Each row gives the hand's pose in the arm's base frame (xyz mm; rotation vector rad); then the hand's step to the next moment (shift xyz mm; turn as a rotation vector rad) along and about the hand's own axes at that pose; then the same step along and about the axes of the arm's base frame.
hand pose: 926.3 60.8 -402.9 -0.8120 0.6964 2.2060
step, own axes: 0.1 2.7 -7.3 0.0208 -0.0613 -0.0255
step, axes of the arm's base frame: 0.5 -6.5 -4.3 0.0422 0.0300 -0.0465
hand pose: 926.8 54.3 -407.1 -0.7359 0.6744 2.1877
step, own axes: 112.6 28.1 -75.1 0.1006 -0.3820 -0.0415
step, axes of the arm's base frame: -64.2 -13.7 -121.7 0.2448 0.2501 -0.1878
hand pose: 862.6 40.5 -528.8 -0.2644 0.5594 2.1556
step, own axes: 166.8 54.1 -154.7 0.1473 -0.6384 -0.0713
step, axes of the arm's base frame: -145.1 14.9 -182.8 0.4216 0.4024 -0.3078
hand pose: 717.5 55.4 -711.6 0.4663 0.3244 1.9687
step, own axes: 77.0 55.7 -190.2 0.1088 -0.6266 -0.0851
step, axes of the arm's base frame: -161.7 42.3 -131.5 0.4206 0.3622 -0.3219
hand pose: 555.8 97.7 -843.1 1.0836 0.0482 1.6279
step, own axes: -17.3 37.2 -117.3 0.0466 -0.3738 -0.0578
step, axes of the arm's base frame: -105.9 29.3 -58.1 0.2454 0.2050 -0.2073
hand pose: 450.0 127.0 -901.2 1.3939 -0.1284 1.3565
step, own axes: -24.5 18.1 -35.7 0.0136 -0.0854 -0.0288
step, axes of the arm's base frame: -43.1 5.1 -17.8 0.0474 0.0599 -0.0497
